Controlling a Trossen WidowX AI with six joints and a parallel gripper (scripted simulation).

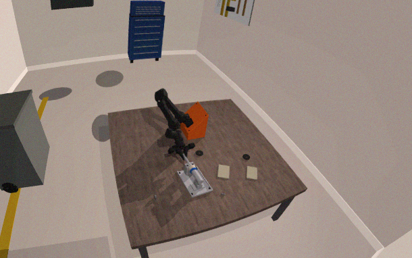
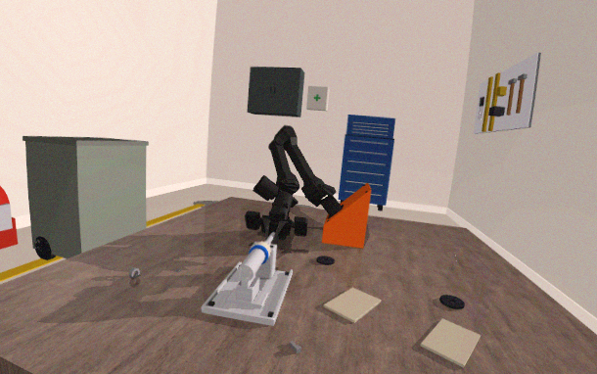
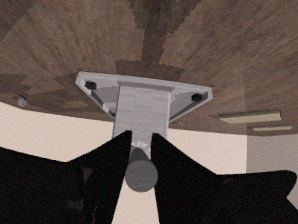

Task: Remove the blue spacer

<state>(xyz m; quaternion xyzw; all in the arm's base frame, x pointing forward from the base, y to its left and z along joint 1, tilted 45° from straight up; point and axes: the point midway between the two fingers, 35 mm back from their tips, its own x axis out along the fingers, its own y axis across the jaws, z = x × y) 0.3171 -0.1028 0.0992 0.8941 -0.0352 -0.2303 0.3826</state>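
Now: gripper tip 120 mm short of the blue spacer, 10 mm to the right of it and 20 mm below it. The rest, counted from my gripper tip: grey fixture plate 160 mm ahead, 20 mm to the left, 10 mm below; then bolt 300 mm ahead, 160 mm to the left, 60 mm below.
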